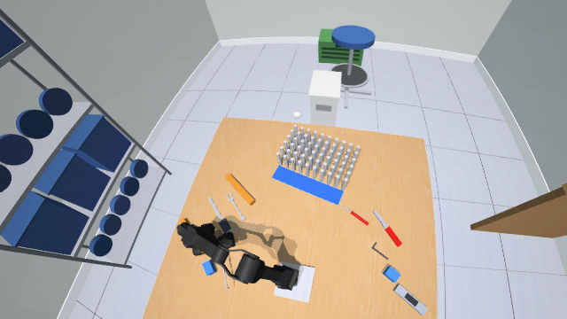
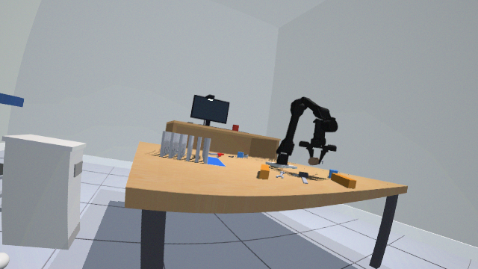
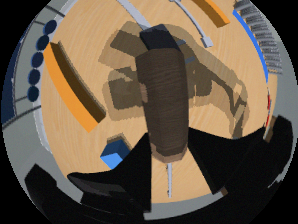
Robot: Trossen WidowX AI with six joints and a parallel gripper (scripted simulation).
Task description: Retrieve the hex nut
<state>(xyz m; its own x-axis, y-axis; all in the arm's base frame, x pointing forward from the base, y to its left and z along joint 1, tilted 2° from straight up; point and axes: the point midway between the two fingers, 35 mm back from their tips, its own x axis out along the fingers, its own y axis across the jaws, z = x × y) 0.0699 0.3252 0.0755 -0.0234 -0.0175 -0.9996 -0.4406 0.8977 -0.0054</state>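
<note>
Now: gripper tip 70 mm past the brown-handled hook tool, 30 mm to the left of it and 10 mm below it. Also, from my gripper tip: red screwdriver (260 mm ahead, 560 mm to the right, 50 mm below); blue taped strip (390 mm ahead, 330 mm to the right, 60 mm below); small wrench (220 mm ahead, 60 mm below).
</note>
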